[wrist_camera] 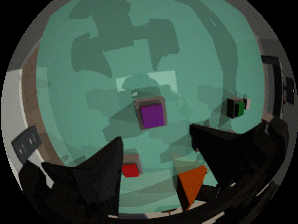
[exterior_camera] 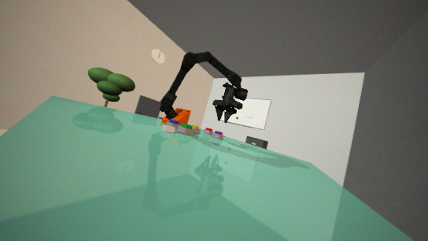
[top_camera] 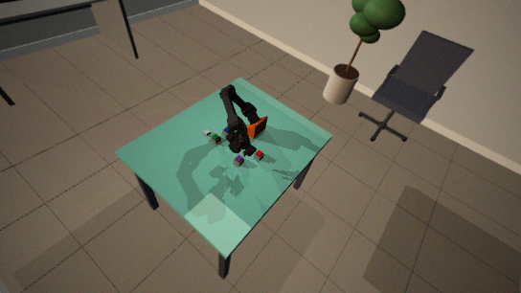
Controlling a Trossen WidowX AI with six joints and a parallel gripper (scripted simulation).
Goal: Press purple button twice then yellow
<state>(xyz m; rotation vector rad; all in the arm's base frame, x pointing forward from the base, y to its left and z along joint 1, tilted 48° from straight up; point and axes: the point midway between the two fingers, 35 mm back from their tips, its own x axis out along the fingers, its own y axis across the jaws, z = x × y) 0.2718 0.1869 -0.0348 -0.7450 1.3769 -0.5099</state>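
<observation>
Right now my gripper tip is 60 mm above the purple button. From my gripper tip the other things lie so: yellow button: 120 mm to the right, 70 mm behind, 60 mm below; then green button: 230 mm to the right, 60 mm below; then red button: 130 mm behind, 60 mm below, 50 mm to the left.
</observation>
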